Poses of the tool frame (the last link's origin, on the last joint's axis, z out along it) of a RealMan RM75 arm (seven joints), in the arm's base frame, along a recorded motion.
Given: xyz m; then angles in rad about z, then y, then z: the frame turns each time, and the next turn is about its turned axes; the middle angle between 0 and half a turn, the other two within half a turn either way.
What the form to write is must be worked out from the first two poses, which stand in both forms.
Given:
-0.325 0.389 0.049 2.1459 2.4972 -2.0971
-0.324 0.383 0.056 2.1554 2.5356 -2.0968
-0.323 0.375 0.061 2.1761 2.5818 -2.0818
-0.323 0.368 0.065 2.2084 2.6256 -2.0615
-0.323 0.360 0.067 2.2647 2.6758 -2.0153
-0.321 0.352 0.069 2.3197 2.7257 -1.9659
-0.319 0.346 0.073 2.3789 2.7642 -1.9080
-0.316 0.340 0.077 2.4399 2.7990 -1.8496
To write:
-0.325 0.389 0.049 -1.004 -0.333 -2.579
-0.324 0.383 0.056 -1.024 -0.320 -2.618
-0.323 0.375 0.061 -1.041 -0.307 -2.666
-0.323 0.368 0.065 -1.063 -0.298 -2.714
-0.323 0.360 0.067 -1.084 -0.291 -2.773
-0.321 0.352 0.069 -1.100 -0.279 -2.829
-0.319 0.346 0.073 -1.109 -0.270 -2.874
-0.316 0.340 0.077 -1.118 -0.259 -2.915

